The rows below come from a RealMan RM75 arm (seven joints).
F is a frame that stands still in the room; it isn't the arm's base.
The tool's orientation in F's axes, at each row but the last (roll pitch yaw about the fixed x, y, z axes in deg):
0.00, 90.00, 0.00
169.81, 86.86, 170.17
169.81, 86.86, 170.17
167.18, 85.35, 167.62
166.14, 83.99, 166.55
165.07, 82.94, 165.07
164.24, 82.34, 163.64
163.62, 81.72, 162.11
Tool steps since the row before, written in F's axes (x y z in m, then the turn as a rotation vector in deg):
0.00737, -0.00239, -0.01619, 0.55, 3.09, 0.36
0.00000, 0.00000, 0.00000, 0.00, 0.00, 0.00
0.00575, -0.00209, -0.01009, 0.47, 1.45, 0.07
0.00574, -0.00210, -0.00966, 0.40, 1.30, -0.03
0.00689, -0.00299, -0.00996, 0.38, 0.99, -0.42
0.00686, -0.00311, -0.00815, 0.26, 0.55, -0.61
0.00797, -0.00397, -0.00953, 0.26, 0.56, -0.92
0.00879, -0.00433, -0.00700, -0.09, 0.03, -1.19
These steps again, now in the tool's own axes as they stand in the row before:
0.01619, -0.00239, 0.00737, -0.36, 3.09, 0.55
0.00000, 0.00000, 0.00000, 0.00, 0.00, 0.00
0.00974, -0.00222, 0.00627, -0.08, 1.45, 0.48
0.00914, -0.00231, 0.00647, 0.02, 1.30, 0.41
0.00913, -0.00328, 0.00784, 0.40, 0.98, 0.43
0.00718, -0.00335, 0.00777, 0.59, 0.53, 0.33
0.00828, -0.00421, 0.00916, 0.90, 0.53, 0.37
0.00553, -0.00435, 0.00977, 1.19, -0.02, 0.07

